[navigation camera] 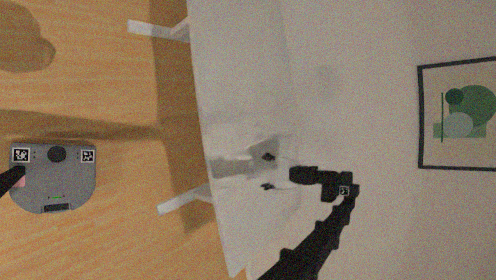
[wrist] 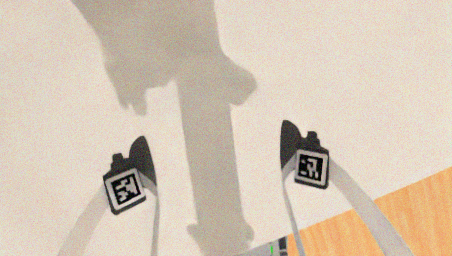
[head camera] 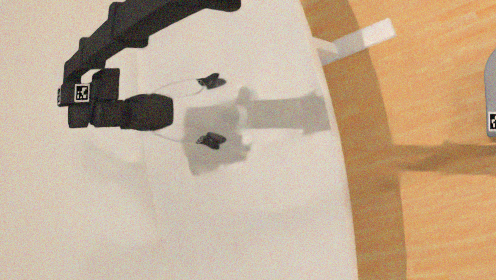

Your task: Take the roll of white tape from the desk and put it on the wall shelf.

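My gripper (head camera: 212, 110) (navigation camera: 268, 171) (wrist: 216, 146) is open, with its two dark fingertips wide apart and no object seen between them. It hangs over the white desk (head camera: 280, 210) (navigation camera: 240, 65) (wrist: 380, 75), and its grey shadow falls on the desk top below and beyond the fingers. The roll of white tape cannot be made out in any of the views. The wall shelf does not show in any of the views either.
My dark arm (head camera: 125, 25) (navigation camera: 320, 235) reaches over the desk. White desk legs (head camera: 380, 32) (navigation camera: 142, 28) stick out over the wooden floor (head camera: 445, 215) (navigation camera: 100, 85). My grey base (navigation camera: 52, 177) stands on the floor. A framed green picture (navigation camera: 420, 115) hangs on the wall.
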